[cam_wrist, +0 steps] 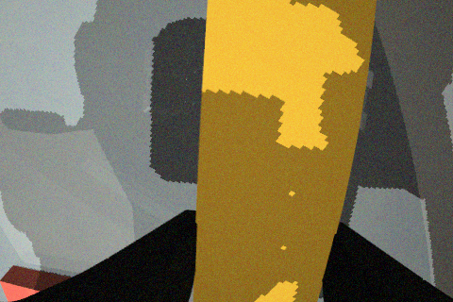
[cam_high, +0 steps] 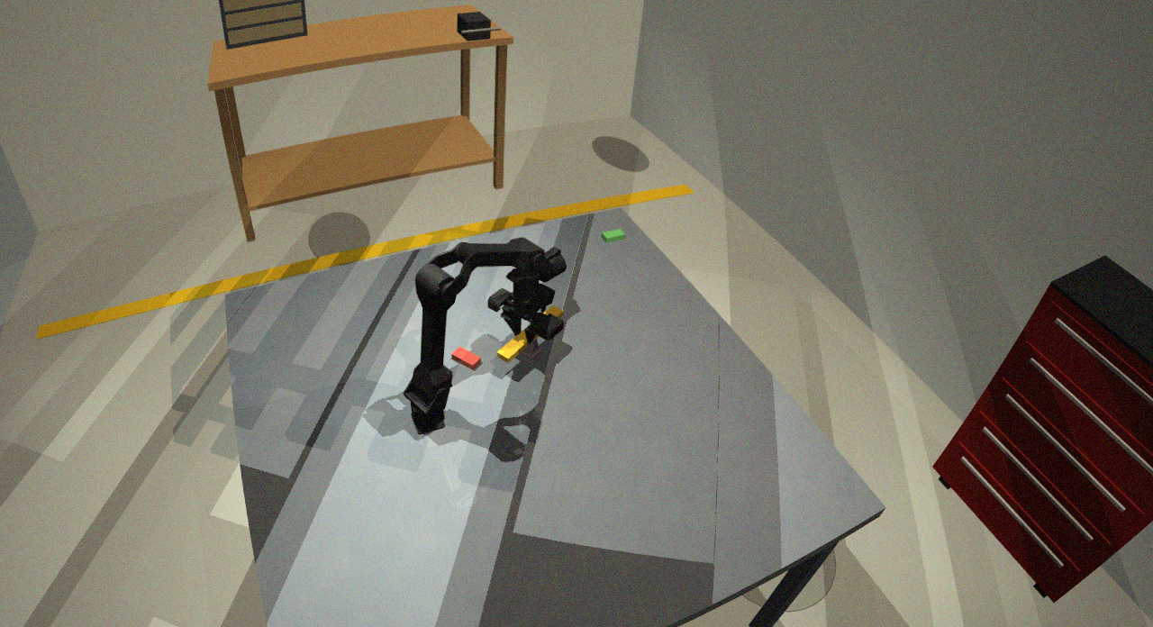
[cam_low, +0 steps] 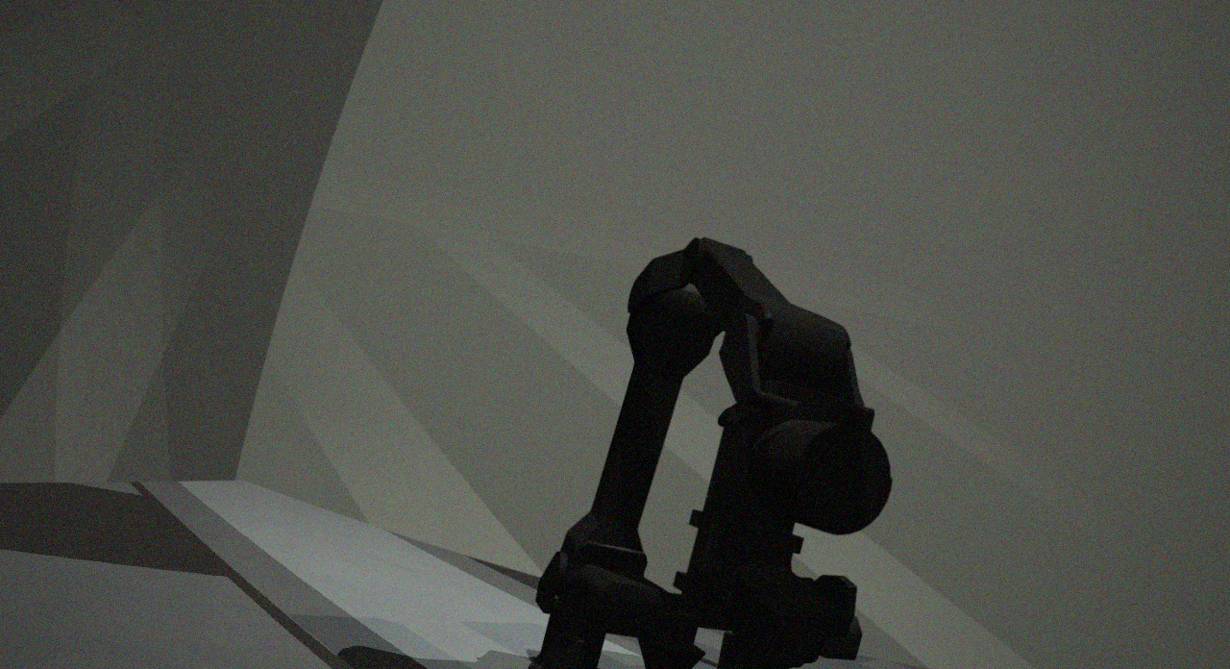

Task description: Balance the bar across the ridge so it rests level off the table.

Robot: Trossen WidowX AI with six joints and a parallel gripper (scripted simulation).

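My gripper tip is now 20 mm short of the yellow bar and 10 mm to the right of it. Also, from my gripper tip: red block: 140 mm behind, 50 mm below, 40 mm to the left; then green block: 460 mm ahead, 390 mm to the left, 50 mm below.
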